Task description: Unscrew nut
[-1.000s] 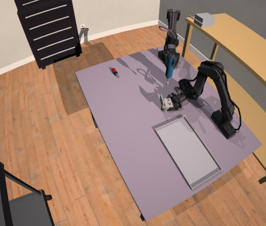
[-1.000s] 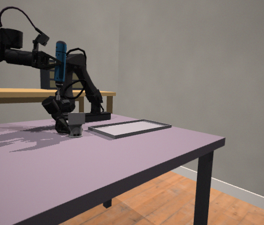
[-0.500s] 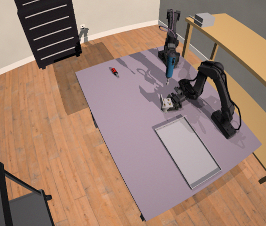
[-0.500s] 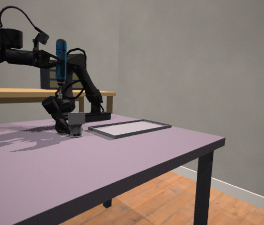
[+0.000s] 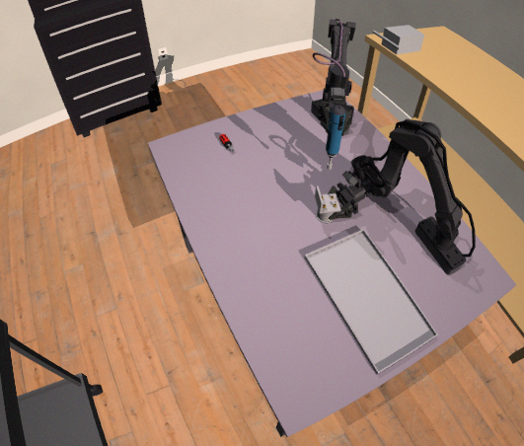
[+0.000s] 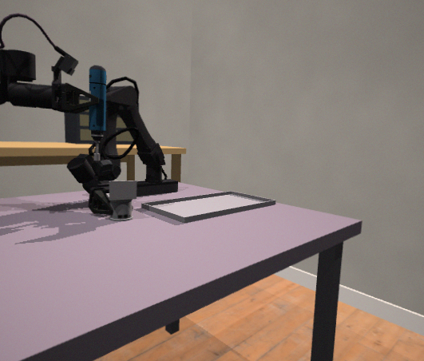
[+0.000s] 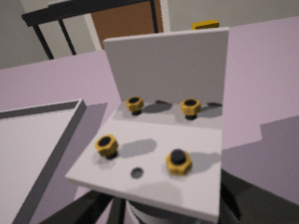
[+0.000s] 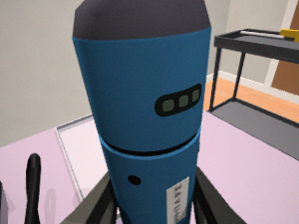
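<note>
Right now my left hand is 10 mm below the joint module. Round my left hand: shallow tray (320 mm to the left, 30 mm ahead, 20 mm below); then white L-shaped bracket (50 mm above); then socket (150 mm above, 60 mm to the right, 20 mm behind).
</note>
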